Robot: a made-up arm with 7 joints.
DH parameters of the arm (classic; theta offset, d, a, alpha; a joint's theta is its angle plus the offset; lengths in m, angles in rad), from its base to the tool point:
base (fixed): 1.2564 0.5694 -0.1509 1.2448
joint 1: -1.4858 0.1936 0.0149 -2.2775
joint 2: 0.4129 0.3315 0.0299 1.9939
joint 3: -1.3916 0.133 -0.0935 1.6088
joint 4: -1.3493 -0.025 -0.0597 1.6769
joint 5: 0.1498 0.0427 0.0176 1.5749
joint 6: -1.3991 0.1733 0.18 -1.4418
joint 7: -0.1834 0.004 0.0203 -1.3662
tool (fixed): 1.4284 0.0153 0 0
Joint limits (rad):
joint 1: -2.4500..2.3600
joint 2: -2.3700..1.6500
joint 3: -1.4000..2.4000
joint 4: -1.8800..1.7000
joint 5: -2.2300..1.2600
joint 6: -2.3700..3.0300
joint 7: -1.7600..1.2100
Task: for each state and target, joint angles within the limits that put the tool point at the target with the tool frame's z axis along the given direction. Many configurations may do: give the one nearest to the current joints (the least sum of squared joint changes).
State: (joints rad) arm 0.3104 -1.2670 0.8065 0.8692 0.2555 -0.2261 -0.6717
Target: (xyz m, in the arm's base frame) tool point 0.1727 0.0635 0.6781 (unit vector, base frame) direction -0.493 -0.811 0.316
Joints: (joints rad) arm 0.2028 -1.2705 0.4777 0.5725 0.6968 0.2730 -0.2297
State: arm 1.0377 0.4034 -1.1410 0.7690 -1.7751 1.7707 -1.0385
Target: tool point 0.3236 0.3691 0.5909 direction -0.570 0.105 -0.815
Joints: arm 0.7365 -0.2368 -0.9472 0.2158 -1.8074 1.9798 -0.4966
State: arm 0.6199 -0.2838 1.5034 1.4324 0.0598 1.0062 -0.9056
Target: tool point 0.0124 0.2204 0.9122 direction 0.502 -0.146 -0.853
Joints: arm 1.2754 0.1479 0.9352 1.6275 -0.2325 1.0012 -0.5703
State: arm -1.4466 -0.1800 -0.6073 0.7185 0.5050 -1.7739 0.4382
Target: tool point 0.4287 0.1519 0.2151 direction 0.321 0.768 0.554
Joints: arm -0.6026 -0.7833 -0.3237 0.5731 0.0979 -1.8595 -0.3841
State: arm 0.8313 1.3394 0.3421 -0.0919 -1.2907 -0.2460 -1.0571
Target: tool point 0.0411 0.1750 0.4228 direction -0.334 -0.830 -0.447
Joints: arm 0.9708 1.2115 0.5214 -0.1471 -1.3547 -0.0871 -1.0726
